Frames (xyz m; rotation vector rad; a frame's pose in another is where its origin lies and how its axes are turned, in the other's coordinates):
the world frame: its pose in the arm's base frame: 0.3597 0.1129 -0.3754 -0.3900 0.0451 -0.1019
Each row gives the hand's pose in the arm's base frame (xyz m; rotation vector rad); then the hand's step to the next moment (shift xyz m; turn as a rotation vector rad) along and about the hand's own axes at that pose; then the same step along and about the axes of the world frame.
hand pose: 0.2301 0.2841 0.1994 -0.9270 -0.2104 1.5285
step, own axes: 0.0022 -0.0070 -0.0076 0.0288 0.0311 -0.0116
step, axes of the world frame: 0.0103 0.0021 -0.0006 -0.0136 0.0276 -0.0314
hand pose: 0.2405 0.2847 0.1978 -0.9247 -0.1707 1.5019
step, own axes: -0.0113 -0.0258 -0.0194 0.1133 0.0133 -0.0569
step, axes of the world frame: 0.0316 -0.0124 0.0042 0.0337 0.1088 -0.0572
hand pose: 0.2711 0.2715 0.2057 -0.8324 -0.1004 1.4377
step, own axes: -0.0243 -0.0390 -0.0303 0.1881 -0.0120 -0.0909
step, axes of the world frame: 0.0469 -0.0288 -0.0001 0.0811 0.1791 -0.0717
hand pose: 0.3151 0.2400 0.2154 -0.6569 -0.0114 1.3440
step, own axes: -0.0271 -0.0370 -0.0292 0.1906 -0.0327 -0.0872
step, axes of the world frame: 0.0411 -0.0340 -0.0107 0.0982 0.1785 -0.0592
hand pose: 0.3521 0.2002 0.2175 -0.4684 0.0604 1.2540
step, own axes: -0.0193 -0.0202 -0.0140 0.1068 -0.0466 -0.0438
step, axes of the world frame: 0.0182 -0.0234 -0.0100 0.0801 0.0930 -0.0211
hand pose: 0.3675 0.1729 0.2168 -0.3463 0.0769 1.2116
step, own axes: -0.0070 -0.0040 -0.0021 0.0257 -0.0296 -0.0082
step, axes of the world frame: 0.0023 -0.0076 -0.0024 0.0363 0.0170 -0.0001
